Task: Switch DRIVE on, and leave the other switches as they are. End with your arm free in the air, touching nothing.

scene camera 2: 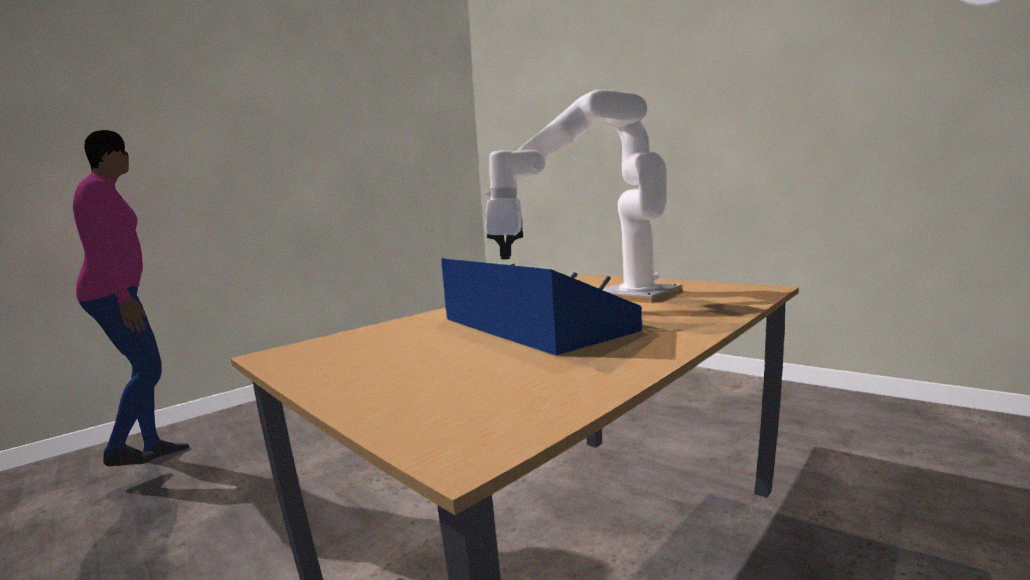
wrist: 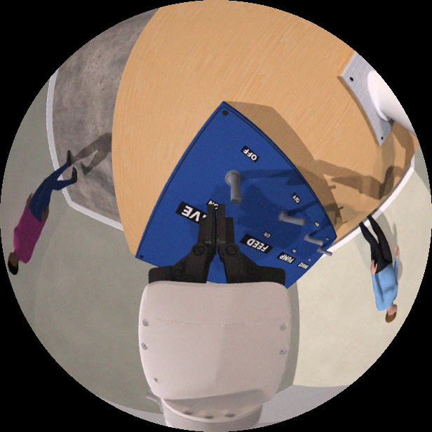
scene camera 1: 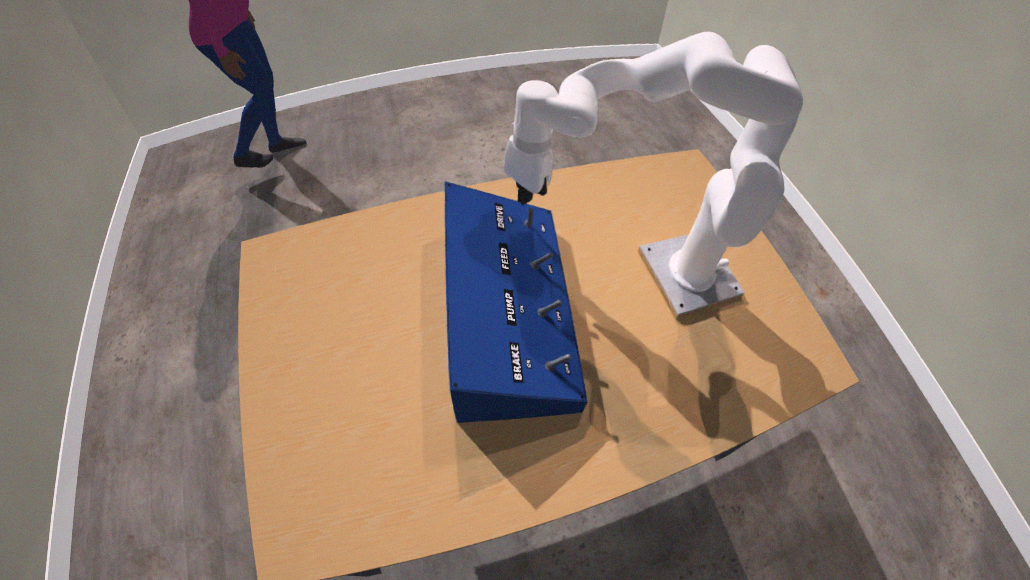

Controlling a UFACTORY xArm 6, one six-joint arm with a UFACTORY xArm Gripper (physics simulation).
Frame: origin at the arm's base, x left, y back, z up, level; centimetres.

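Seen in the pictures: gripper, fingertip midpoint: [scene camera 2: 505,259] [scene camera 1: 524,200]; arm's base at its link origin: [scene camera 2: 639,288] [scene camera 1: 692,271].
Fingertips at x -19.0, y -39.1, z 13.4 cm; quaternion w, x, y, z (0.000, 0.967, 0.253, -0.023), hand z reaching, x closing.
Note:
Offsets run from my fingertips to a thing's top centre. Level surfaces: height alone.
The blue switch panel [scene camera 1: 475,317] [scene camera 2: 497,302] [wrist: 200,165] has four levers. The DRIVE lever {dx +1.6, dy +1.1, dz -1.5 cm} [scene camera 1: 529,219] [wrist: 235,191] stands at a different angle from the others and leans toward its ON label, away from OFF. The FEED lever {dx +13.7, dy +0.5, dz -2.6 cm} [scene camera 1: 542,261] [wrist: 292,218], PUMP lever {dx +25.5, dy -1.5, dz -2.6 cm} [scene camera 1: 549,309] [wrist: 314,240] and BRAKE lever {dx +37.4, dy -3.5, dz -2.6 cm} [scene camera 1: 558,363] [wrist: 325,252] lean toward their OFF labels. My gripper [scene camera 1: 524,200] [scene camera 2: 505,256] [wrist: 216,213] is shut and empty. It hangs above the DRIVE end of the panel, apart from the DRIVE lever, and partly hides the DRIVE label in the wrist view.
The panel stands on the wooden table {dz -15.5 cm} [scene camera 1: 338,360] [scene camera 2: 403,403] [wrist: 200,60]. The arm's base plate [scene camera 1: 706,302] [scene camera 2: 666,290] [wrist: 356,90] is beyond its OFF side. A person in magenta [scene camera 1: 252,64] [scene camera 2: 108,237] [wrist: 30,225] and one in blue [wrist: 386,287] stand off the table.

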